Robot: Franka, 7 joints.
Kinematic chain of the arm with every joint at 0, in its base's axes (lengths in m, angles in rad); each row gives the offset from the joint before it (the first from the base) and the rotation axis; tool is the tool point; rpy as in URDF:
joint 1: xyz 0 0 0.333 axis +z
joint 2: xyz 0 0 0 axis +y
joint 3: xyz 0 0 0.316 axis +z
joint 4: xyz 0.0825 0 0 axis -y
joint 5: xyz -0.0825 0 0.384 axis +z
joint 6: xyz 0 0 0 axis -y
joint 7: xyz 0.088 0 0 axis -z
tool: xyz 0 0 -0.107 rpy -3.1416 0 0
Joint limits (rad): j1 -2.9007..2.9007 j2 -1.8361..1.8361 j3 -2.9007..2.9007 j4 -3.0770..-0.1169 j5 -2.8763..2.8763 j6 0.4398..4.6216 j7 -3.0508..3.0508
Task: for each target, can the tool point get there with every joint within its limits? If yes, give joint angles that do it. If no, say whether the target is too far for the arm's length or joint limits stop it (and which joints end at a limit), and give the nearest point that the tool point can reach.
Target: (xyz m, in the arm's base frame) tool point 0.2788 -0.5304 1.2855
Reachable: no: too far | nearest point 0.2125 -0.4044 1.0592 | short by 0.267 m
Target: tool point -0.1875 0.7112 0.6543
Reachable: yes | joints -1.9565 -0.6816 -2.0135 -1.1082 -1.5706 2.1537 0.7304
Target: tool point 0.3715 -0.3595 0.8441
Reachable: yes | joints -1.9570 0.2484 1.3629 -0.9940 0.3385 1.4509 0.0276
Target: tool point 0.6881 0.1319 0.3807
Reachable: yes | joints 0.8678 1.2757 -1.5668 -1.0388 0.9806 1.1429 -1.3964
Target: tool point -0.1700 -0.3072 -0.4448
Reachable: no: joint limits stop it (at a limit: joint 2) | nearest point -0.1653 -0.2988 -0.3576 | short by 0.088 m
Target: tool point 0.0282 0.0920 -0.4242
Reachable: no: joint limits stop it (at a limit: joint 2) | nearest point 0.0363 0.1184 -0.3363 | short by 0.092 m
